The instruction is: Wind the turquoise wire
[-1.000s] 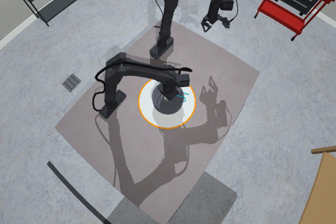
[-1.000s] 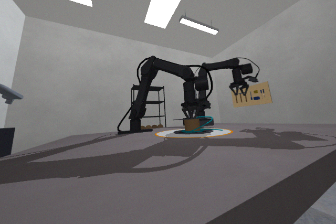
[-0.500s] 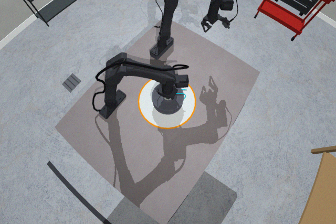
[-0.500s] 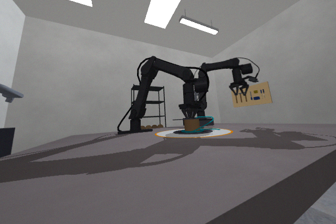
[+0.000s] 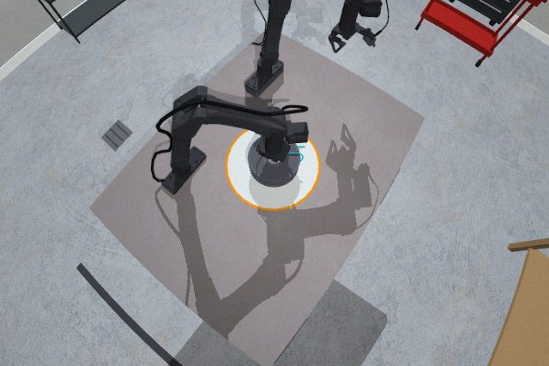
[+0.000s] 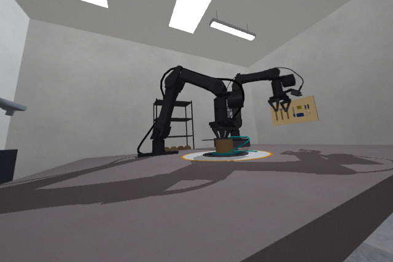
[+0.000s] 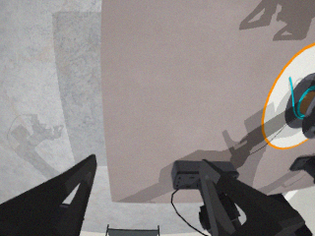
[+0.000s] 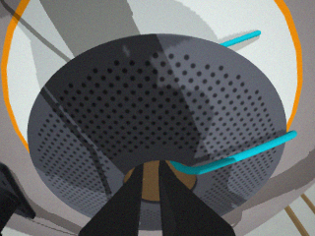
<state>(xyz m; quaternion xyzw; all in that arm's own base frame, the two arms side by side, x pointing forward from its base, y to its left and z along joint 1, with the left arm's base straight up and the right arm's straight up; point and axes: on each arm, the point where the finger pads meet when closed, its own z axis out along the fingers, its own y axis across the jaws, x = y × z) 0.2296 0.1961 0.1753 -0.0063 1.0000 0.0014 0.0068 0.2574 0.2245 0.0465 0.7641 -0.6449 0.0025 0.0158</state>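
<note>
Now: right hand 1 cm short of the reel and 2 cm above it. From my right hand the other things lie so: orange painted ring: 5 cm below.
</note>
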